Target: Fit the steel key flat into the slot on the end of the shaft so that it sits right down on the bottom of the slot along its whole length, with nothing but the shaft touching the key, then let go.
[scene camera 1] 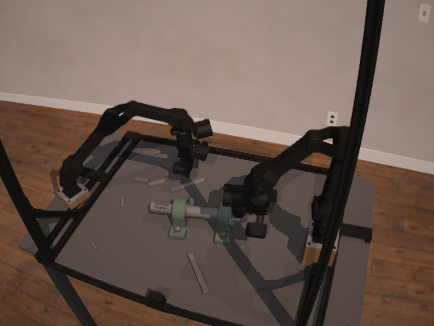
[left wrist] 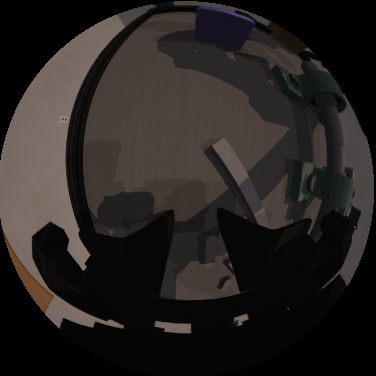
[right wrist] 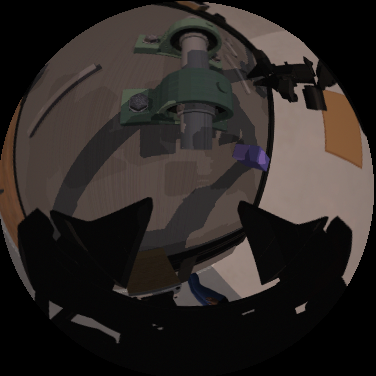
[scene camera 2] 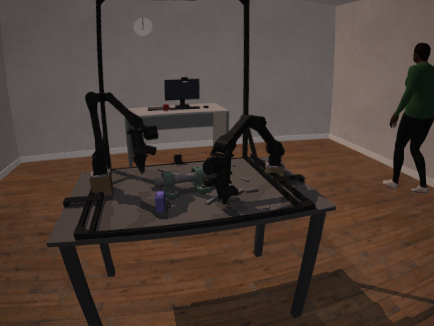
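Where they show: left gripper, fingertip midpoint: (scene camera 1: pixel 189 173) (left wrist: pixel 195 212) (right wrist: pixel 250 80) (scene camera 2: pixel 222 201); right gripper, fingertip midpoint: (scene camera 1: pixel 259 214) (right wrist: pixel 196 203) (scene camera 2: pixel 143 172); left arm's base, origin of the base link: (scene camera 1: pixel 71 190) (scene camera 2: pixel 275 164); right arm's base, origin of the base link: (scene camera 1: pixel 323 236) (right wrist: pixel 157 297) (scene camera 2: pixel 100 172).
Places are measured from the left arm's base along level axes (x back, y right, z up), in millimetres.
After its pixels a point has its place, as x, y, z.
Note:
The steel shaft (scene camera 1: pixel 201 212) @(-468, -237, 9) (scene camera 2: pixel 184 179) @(-453, -268, -2) (left wrist: pixel 335 132) (right wrist: pixel 196 134) @(-581, -309, 13) lies level through two green bearing blocks (scene camera 1: pixel 181 210) @(-423, -189, 29) (right wrist: pixel 195 92) @(-556, -277, 34). Its left end in scene camera 1 bears a dark mark; the slot is not clear. Two small round-ended keys lie side by side below my left gripper (scene camera 1: pixel 182 172) @(-256, -398, -44) (scene camera 2: pixel 227 197) @(-256, -398, -44) (left wrist: pixel 196 212) @(-256, -398, -44); one key (left wrist: pixel 211 249) @(-219, -355, -45) shows between its fingers in the left wrist view. Which piece fits the slot cannot be told. My left gripper is partly open and holds nothing. My right gripper (scene camera 1: pixel 256 230) (scene camera 2: pixel 141 170) @(-644, -324, 45) (right wrist: pixel 196 203) @(-644, -324, 45) is wide open and empty, near the shaft's other end.
A long bar (scene camera 1: pixel 188 184) @(-297, -349, -44) (left wrist: pixel 234 172) @(-307, -384, -45) lies between the keys and the shaft. Loose pieces (scene camera 1: pixel 156 183) @(-195, -276, -46) (scene camera 1: pixel 141 180) @(-135, -250, -46) (scene camera 1: pixel 122 202) @(-168, -120, -46) (scene camera 1: pixel 94 246) @(-252, 90, -48) lie at the left. Another long bar (scene camera 1: pixel 198 273) @(-602, -67, -43) (right wrist: pixel 65 97) lies across the shaft. A purple block (scene camera 2: pixel 160 201) @(-499, -513, -1) (left wrist: pixel 222 27) (right wrist: pixel 252 155) @(-525, -445, 1) stands on the table.

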